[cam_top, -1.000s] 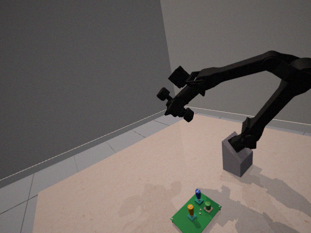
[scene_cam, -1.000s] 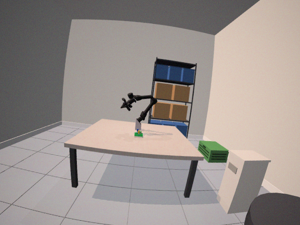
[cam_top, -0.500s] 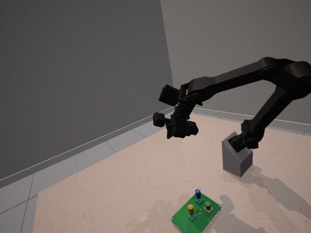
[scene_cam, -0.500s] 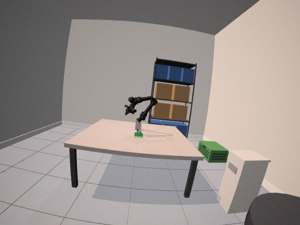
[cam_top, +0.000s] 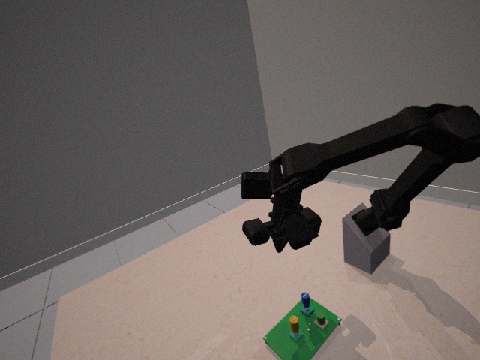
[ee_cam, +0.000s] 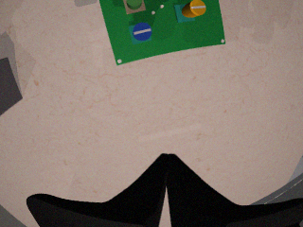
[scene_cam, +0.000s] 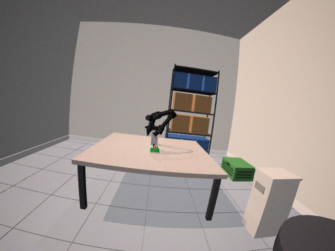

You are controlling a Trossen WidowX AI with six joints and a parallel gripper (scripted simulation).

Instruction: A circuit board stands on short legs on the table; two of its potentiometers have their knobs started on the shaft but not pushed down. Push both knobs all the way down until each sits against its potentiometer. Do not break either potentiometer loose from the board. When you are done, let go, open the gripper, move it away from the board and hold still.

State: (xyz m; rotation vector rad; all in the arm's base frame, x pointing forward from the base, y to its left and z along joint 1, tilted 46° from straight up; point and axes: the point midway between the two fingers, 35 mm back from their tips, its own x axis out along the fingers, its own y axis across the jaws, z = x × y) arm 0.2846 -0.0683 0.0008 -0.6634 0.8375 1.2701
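Right now my gripper tip is 10 cm above the blue knob and 8 cm to the right of it.
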